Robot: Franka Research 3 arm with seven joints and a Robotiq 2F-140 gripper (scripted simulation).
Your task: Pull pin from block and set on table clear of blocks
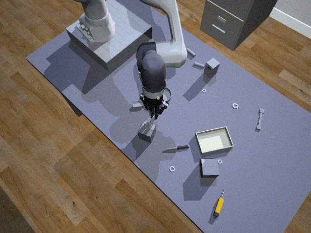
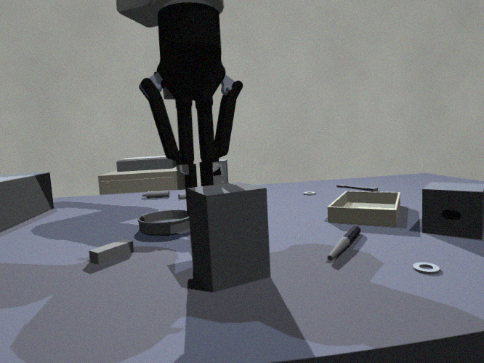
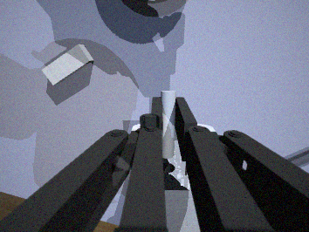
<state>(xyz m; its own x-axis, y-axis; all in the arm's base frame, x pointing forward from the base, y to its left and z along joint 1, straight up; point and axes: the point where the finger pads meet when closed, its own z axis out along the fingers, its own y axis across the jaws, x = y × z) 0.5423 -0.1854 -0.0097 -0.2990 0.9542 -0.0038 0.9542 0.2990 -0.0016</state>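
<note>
My gripper is now 60 mm past the round dish, 130 mm to the right of it and 70 mm above it. Also, from my hand: small bar 120 mm behind, 70 mm below; then washer 220 mm ahead, 130 mm to the right, 80 mm below; then cream tray 280 mm ahead, 100 mm to the left, 70 mm below.
</note>
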